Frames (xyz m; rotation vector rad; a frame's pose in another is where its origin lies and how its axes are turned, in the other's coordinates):
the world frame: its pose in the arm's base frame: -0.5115 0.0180 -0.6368 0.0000 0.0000 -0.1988
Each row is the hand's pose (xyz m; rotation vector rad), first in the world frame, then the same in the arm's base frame.
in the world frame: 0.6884 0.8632 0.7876 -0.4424 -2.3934 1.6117
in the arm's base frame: 0.3338 0.7282 0.1508 -0.6574 -2.2676 1.5243
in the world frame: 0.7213 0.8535 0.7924 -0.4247 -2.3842 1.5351
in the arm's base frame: 0.3642 0.7122 0.1556 -0.6405 -2.2643 1.4461
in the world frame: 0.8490 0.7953 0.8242 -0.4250 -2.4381 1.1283
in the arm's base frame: 0.4778 0.6300 0.1874 -0.6513 -2.3353 1.0433
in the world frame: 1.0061 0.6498 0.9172 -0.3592 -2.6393 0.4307
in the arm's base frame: 0.6031 0.4563 0.2804 -0.6147 -2.5711 0.3655
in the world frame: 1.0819 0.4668 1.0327 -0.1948 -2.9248 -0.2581
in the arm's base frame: 0.6413 0.2619 0.3959 -0.4867 -2.9066 -0.2875
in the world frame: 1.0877 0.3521 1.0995 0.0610 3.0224 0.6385
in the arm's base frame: 0.6243 0.1484 0.4627 0.3561 2.9640 0.6196
